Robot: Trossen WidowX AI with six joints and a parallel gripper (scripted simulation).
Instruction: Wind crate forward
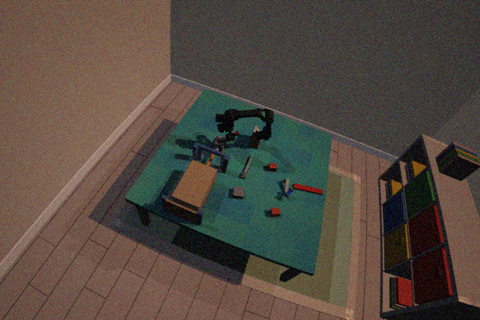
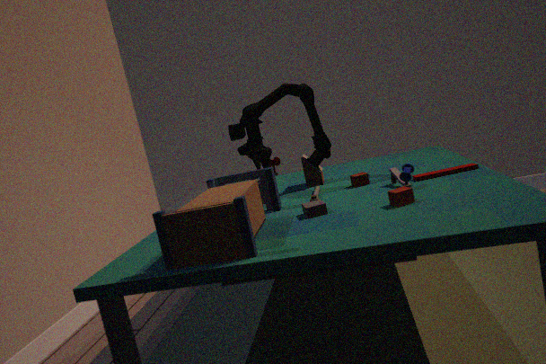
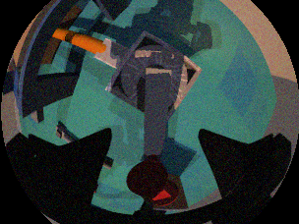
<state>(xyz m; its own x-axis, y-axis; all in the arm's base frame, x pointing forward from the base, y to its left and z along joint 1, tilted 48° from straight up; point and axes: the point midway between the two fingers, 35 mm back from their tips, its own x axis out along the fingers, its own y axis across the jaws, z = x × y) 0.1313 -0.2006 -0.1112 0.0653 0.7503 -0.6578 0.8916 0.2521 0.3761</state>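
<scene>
Now: gripper tip 20 mm above the red-knobbed handle, 10 mm to the right of it and 10 mm past it. Round my gripper tip: red knob: 50 mm to the left, 20 mm behind, 10 mm above; winch: 100 mm below, 50 mm to the right, 10 mm ahead; steel frame: 180 mm ahead, 60 mm to the right, 20 mm below.
</scene>
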